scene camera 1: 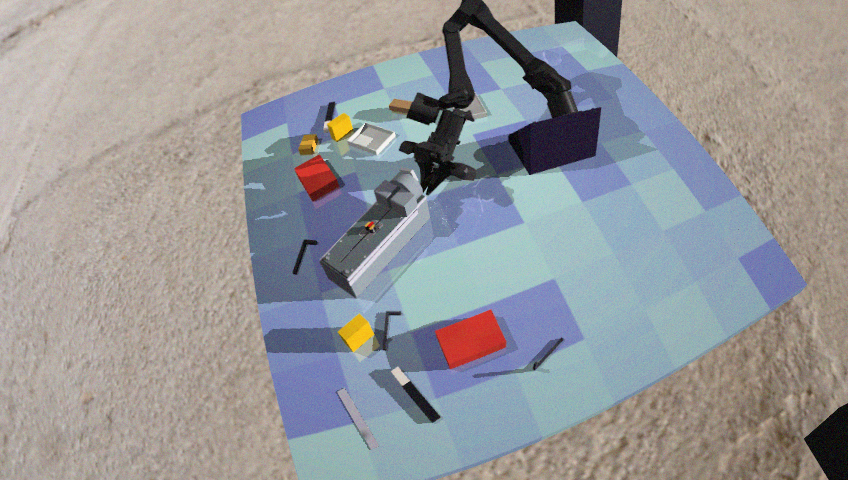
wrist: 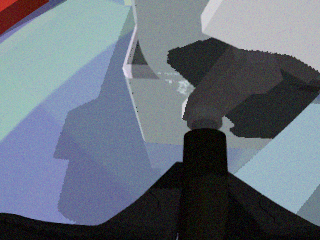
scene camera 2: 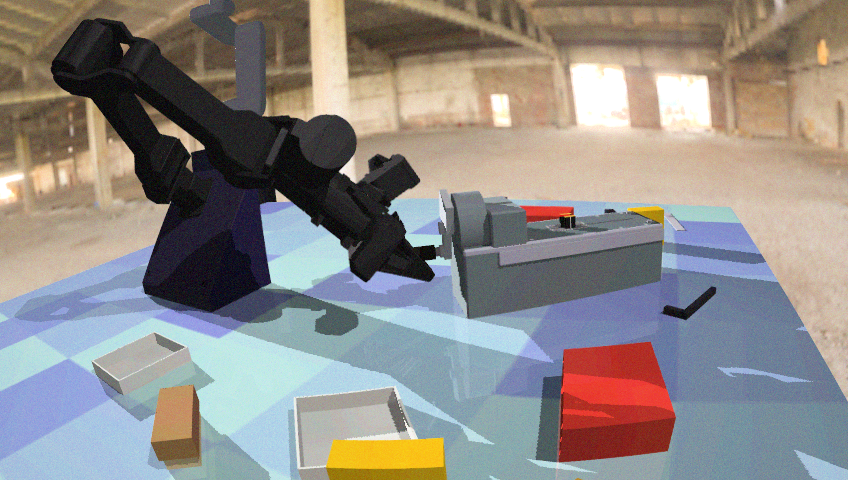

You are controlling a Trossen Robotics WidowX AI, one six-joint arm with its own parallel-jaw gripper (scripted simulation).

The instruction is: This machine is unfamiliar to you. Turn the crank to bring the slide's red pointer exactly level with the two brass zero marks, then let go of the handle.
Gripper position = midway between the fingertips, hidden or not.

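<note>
Scene camera 1 gives me a yellow block (scene camera 1: 358,330) together with my gripper (scene camera 1: 424,193). In scene camera 2 I see the gripper (scene camera 2: 431,276) again, and a grey machine (scene camera 2: 500,263) as well. The wrist view shows me the machine (wrist: 169,55) and the gripper (wrist: 195,171).
</note>
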